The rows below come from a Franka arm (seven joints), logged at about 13 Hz.
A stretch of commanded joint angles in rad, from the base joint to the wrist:
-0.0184 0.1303 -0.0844 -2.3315 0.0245 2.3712 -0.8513
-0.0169 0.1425 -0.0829 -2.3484 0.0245 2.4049 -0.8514
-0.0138 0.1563 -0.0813 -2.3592 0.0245 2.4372 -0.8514
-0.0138 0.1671 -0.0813 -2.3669 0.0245 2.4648 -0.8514
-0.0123 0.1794 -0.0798 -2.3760 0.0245 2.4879 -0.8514
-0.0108 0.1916 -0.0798 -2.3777 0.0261 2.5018 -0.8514
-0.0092 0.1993 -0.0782 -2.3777 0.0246 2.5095 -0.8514
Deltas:
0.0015 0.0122 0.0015 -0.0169 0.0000 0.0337 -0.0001
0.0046 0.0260 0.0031 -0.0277 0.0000 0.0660 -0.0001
0.0046 0.0368 0.0031 -0.0354 0.0000 0.0936 -0.0001
0.0061 0.0491 0.0046 -0.0445 0.0000 0.1167 -0.0001
0.0076 0.0613 0.0046 -0.0462 0.0016 0.1306 -0.0001
0.0092 0.0690 0.0062 -0.0462 0.0001 0.1383 -0.0001

